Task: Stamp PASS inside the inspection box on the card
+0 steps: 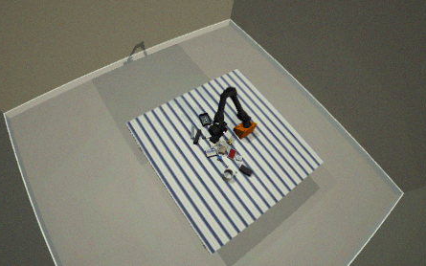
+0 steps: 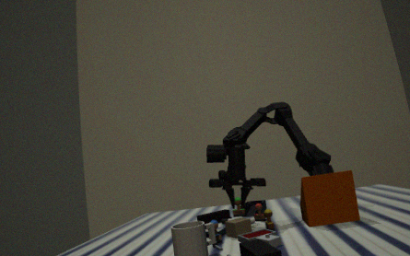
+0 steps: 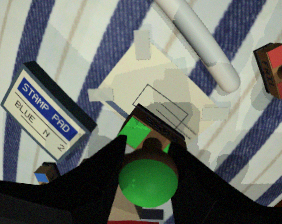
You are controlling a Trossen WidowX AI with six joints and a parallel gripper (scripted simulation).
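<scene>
Right now my gripper tip is 7 cm above the white card. The rest, counted from my gripper tip: tan block (9 cm to the left, 4 cm below, 1 cm ahead); red-knobbed stamp (8 cm behind, 7 cm to the right, 5 cm below); stamp with green knob (1 cm below).
</scene>
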